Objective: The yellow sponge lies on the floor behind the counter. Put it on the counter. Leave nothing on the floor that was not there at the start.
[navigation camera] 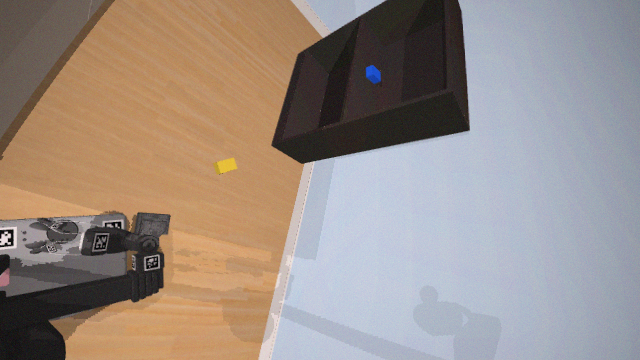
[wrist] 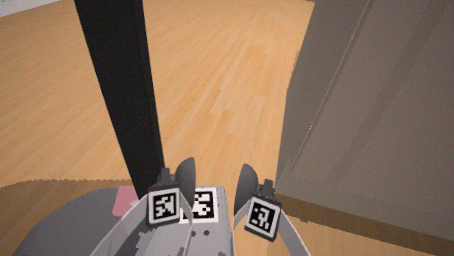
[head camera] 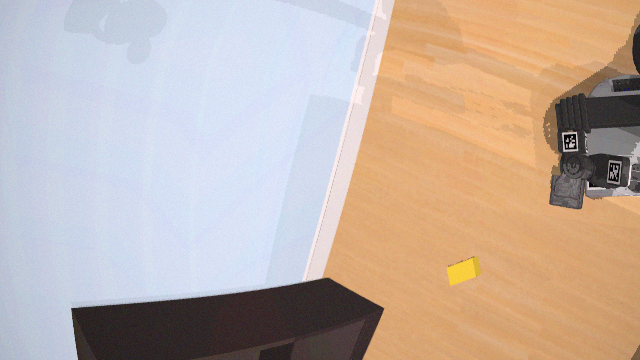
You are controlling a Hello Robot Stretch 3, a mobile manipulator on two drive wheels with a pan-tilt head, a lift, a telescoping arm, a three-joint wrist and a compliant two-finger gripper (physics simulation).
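Places are measured from the robot's base along level axes (x ahead, y left, z up), in centimetres.
Where they show: gripper, fingertip midpoint: (navigation camera: 29,235) (wrist: 216,178); robot's base, origin of the base link: (navigation camera: 62,230) (head camera: 635,177).
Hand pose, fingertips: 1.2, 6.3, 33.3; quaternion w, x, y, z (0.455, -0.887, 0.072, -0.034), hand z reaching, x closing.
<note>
Each offset is from my fingertips to the centre of the thing, as dx, dy, dz. "spot": to the spot under its first point.
The yellow sponge @[+25.6, -68.9, -31.0] (head camera: 462,271) (navigation camera: 226,165) lies on the wooden floor, apart from the gripper and nearer the dark shelf unit than the robot is. It does not show in the wrist view. My gripper (navigation camera: 40,235) (wrist: 216,178) is open and empty, folded back above the robot's base. In the head view the fingers are cut off by the right edge. The grey-brown side of the counter (navigation camera: 42,45) (wrist: 380,100) stands at the upper left in the navigation view and at the right in the wrist view. Its top surface cannot be made out.
The dark open shelf unit (head camera: 210,317) (navigation camera: 390,126) stands by the light blue wall (head camera: 175,150) (navigation camera: 500,200), with a blue block @[+75.7, -130.4, +27.0] (navigation camera: 373,74) inside. A white baseboard @[spot: -8.5, -114.7, -28.5] (head camera: 345,165) (navigation camera: 295,215) runs along the wall. The robot's black mast (wrist: 120,75) rises left in the wrist view.
</note>
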